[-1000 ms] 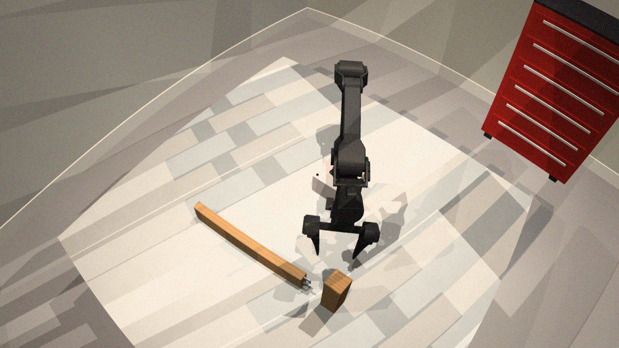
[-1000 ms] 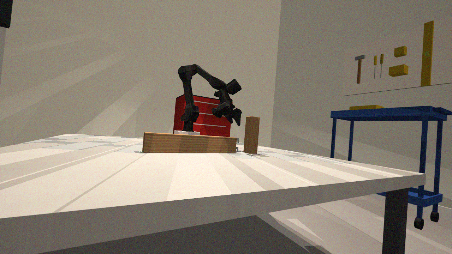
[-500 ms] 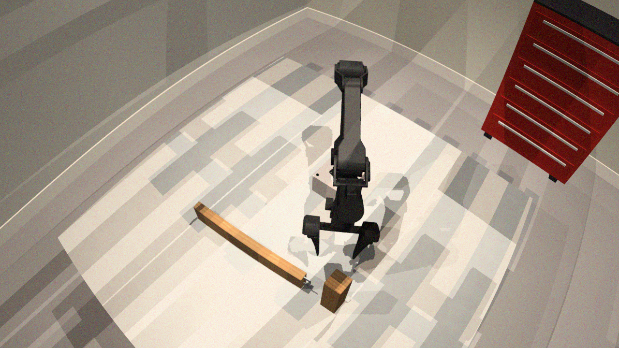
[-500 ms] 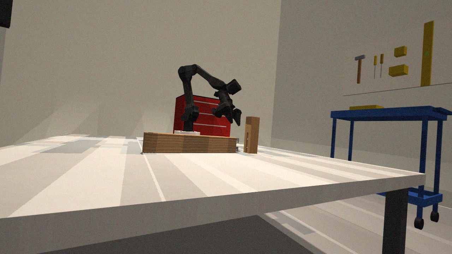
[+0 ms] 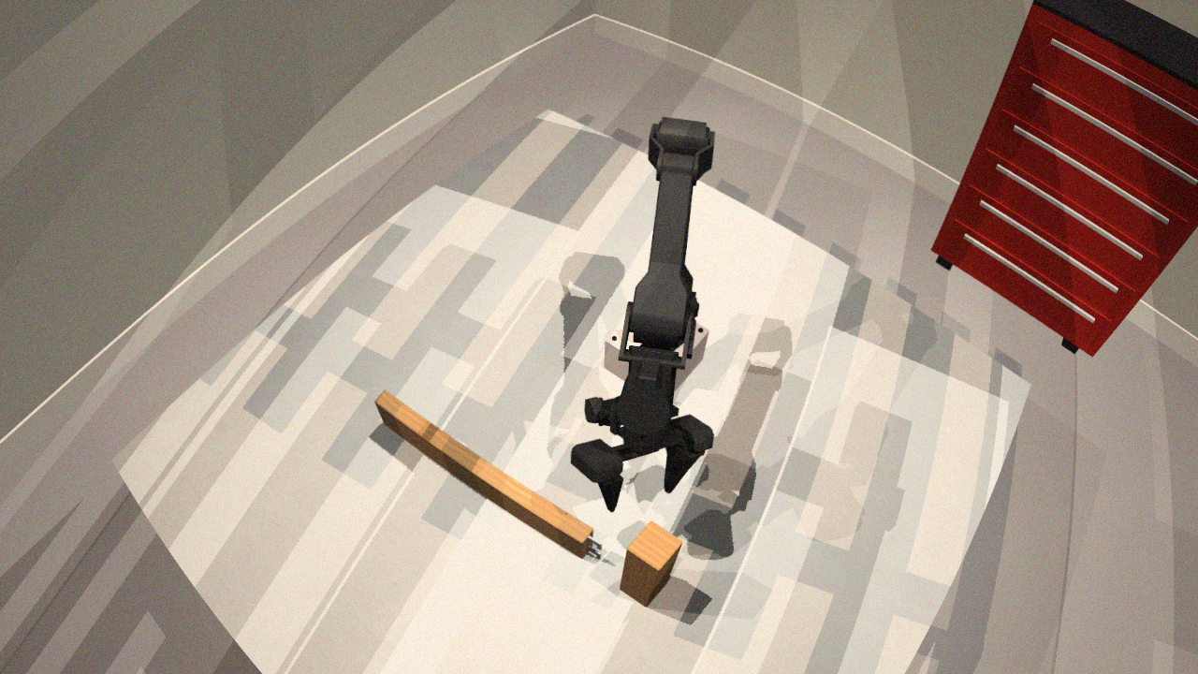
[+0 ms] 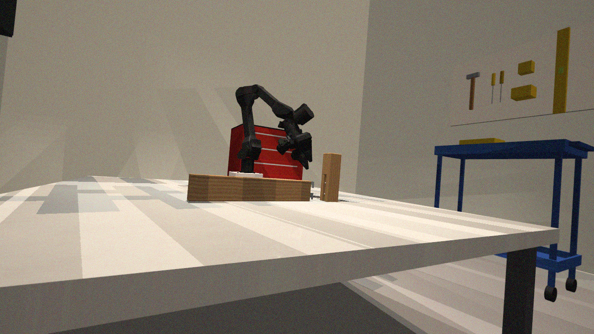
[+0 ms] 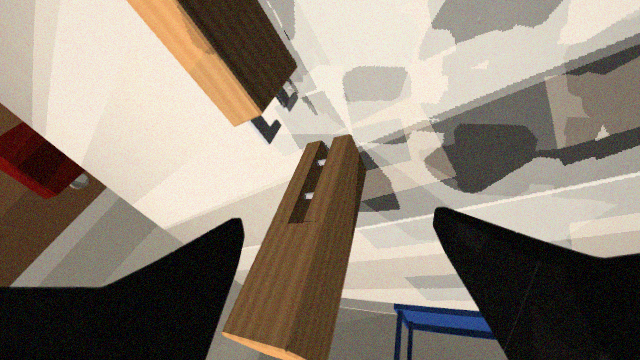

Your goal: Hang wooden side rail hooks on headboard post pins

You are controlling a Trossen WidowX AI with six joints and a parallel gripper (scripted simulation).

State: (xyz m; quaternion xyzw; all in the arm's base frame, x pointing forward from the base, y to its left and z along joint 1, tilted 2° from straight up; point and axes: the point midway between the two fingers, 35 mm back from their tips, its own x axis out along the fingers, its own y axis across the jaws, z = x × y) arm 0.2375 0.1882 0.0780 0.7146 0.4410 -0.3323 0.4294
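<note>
Now: gripper tip 7 cm to the right of the headboard post, 5 cm short of it and 5 cm above it.
</note>
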